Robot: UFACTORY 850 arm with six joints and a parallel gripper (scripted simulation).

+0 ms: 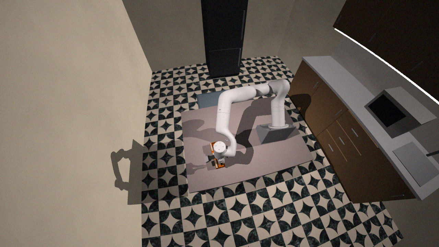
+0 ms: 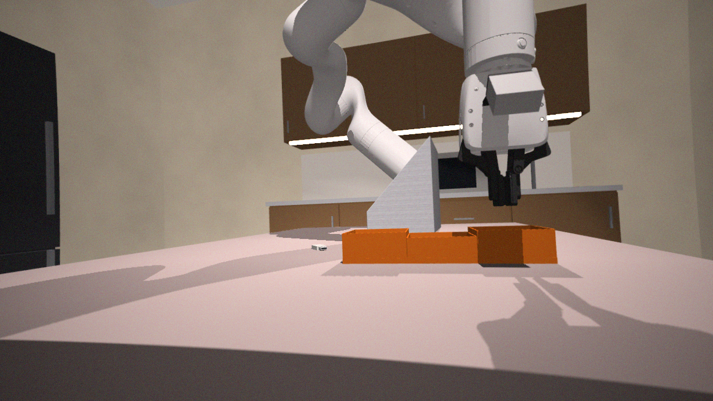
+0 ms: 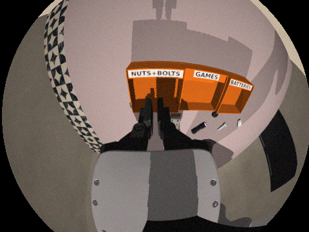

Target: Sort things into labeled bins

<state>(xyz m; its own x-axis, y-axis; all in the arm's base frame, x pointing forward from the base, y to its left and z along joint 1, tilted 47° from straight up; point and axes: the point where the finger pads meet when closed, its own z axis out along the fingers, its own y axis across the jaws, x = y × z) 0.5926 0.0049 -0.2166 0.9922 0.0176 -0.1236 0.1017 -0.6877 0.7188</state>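
Right now my hand is 12 cm past the black battery, 13 cm to the left of it and 8 cm above it. Round my hand: black nut: 7 cm behind, 16 cm to the right, 8 cm below; joined orange bins: 1 cm ahead, 8 cm to the right, 7 cm below; white domino: 11 cm behind, 5 cm to the right, 8 cm below.
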